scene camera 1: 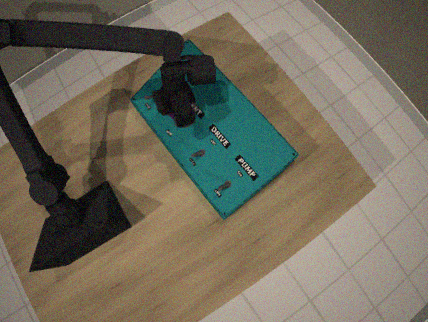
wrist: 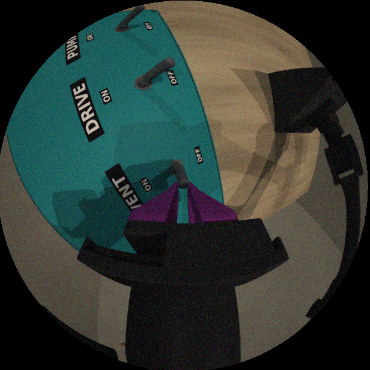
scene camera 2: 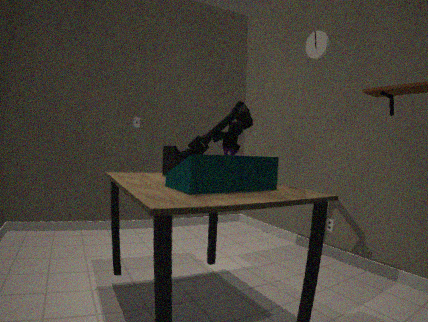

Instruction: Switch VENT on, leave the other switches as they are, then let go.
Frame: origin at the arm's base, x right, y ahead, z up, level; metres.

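Where they show: gripper, fingertip midpoint: [scene camera 1: 174, 116]; arm's base at its link origin: [scene camera 1: 73, 220].
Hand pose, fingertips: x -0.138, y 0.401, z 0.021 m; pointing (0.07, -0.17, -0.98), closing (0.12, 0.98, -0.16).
Each offset is from my fingertips to the top centre of the thing. Level surfaces: height alone.
The teal switch box [scene camera 1: 250, 135] [scene camera 2: 230, 175] [wrist: 45, 100] stands on the table. My gripper [scene camera 2: 230, 152] [wrist: 182, 186] is shut, its purple fingertips together right at the grey VENT lever [wrist: 179, 172]. The lever's end meets the tips in the wrist view and is not held between them. The VENT lever stands between its ON and OFF labels; its exact lean is hard to tell. In scene camera 1 the gripper body hides it. The DRIVE lever {dx +0.129, dy +0.010, dz +0.001 m} [scene camera 1: 198, 154] [wrist: 157, 73] and the PUMP lever {dx +0.246, dy +0.034, dz +0.001 m} [scene camera 1: 224, 185] [wrist: 131, 19] lean toward OFF.
Another lever {dx -0.106, dy -0.038, dz +0.001 m} [scene camera 1: 148, 97] is near the box's left corner in scene camera 1. The arm's base [scene camera 1: 82, 227] [wrist: 300, 100] stands on the wooden table {dz -0.127 m} [scene camera 1: 165, 260] [scene camera 2: 135, 190], beside the box's OFF side.
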